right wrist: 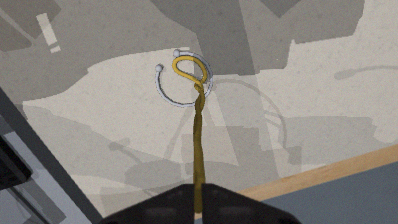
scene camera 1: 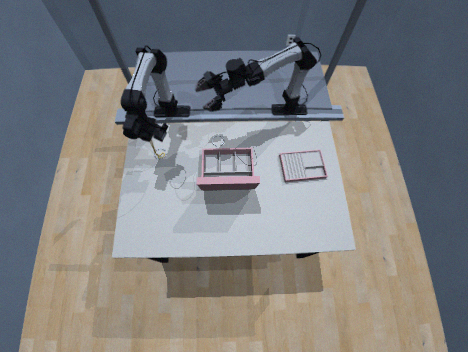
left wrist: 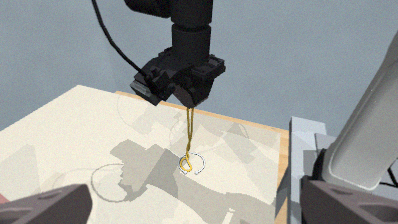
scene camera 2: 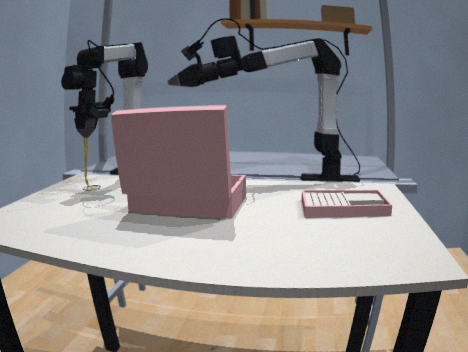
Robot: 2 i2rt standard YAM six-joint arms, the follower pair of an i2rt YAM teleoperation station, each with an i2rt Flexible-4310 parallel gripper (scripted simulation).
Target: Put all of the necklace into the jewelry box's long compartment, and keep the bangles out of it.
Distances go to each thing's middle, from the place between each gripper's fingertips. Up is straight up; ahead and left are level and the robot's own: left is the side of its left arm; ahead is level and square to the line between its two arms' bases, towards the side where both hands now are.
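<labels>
Right hand (scene camera 2: 86, 137): 80 mm short of the pink-rimmed tray (scene camera 2: 352, 203), 160 mm above it, 730 mm to the right of it.
My left gripper (scene camera 2: 168, 82): 19 cm short of the pink-rimmed tray, 49 cm to the right of it, 30 cm above it.
</labels>
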